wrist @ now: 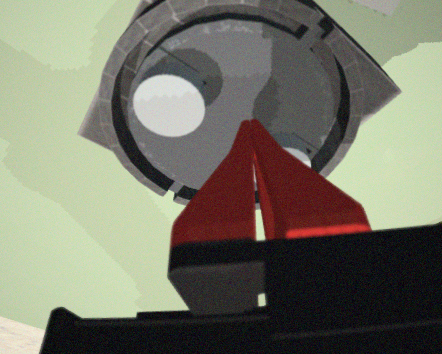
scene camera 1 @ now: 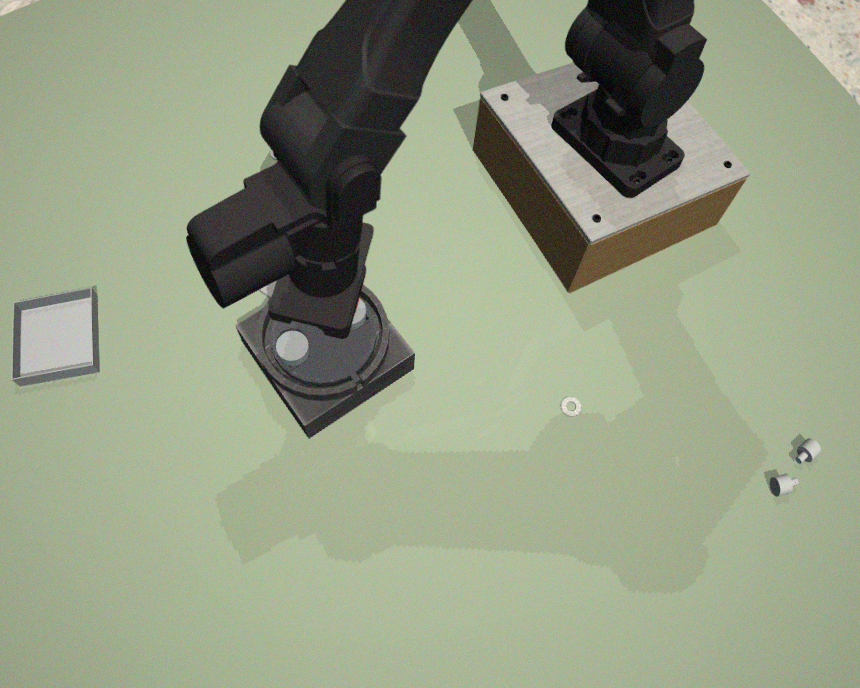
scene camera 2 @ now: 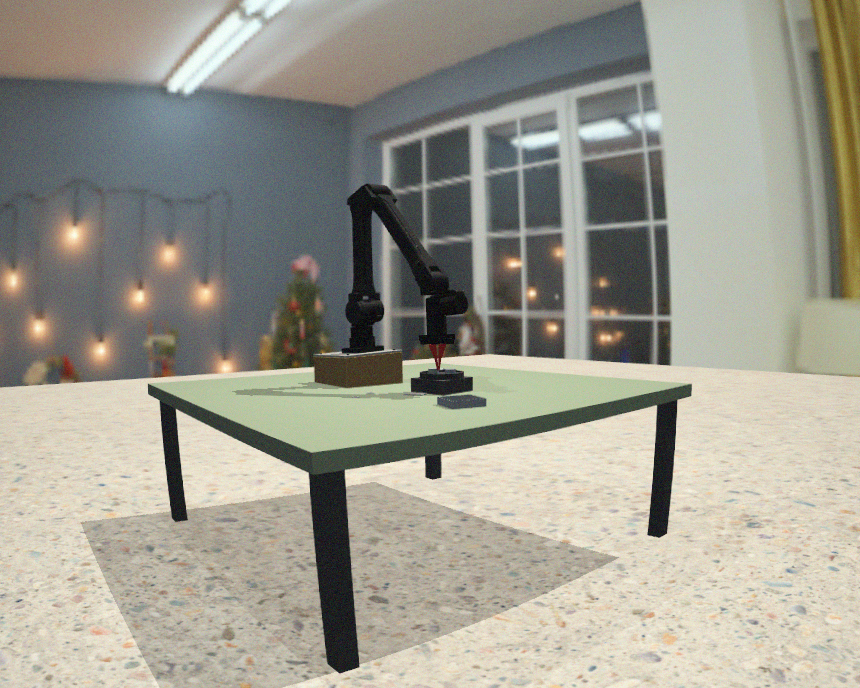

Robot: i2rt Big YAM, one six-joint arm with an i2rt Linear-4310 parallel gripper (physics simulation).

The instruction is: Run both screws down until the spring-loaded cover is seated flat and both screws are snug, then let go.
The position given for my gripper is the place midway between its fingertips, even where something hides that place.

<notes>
In view: my gripper (scene camera 1: pixel 321 319) and a round grey cover (wrist: pixel 253 68).
My gripper is seen too in the wrist view (wrist: pixel 250 130) and in scene camera 2 (scene camera 2: pixel 438 370).
</notes>
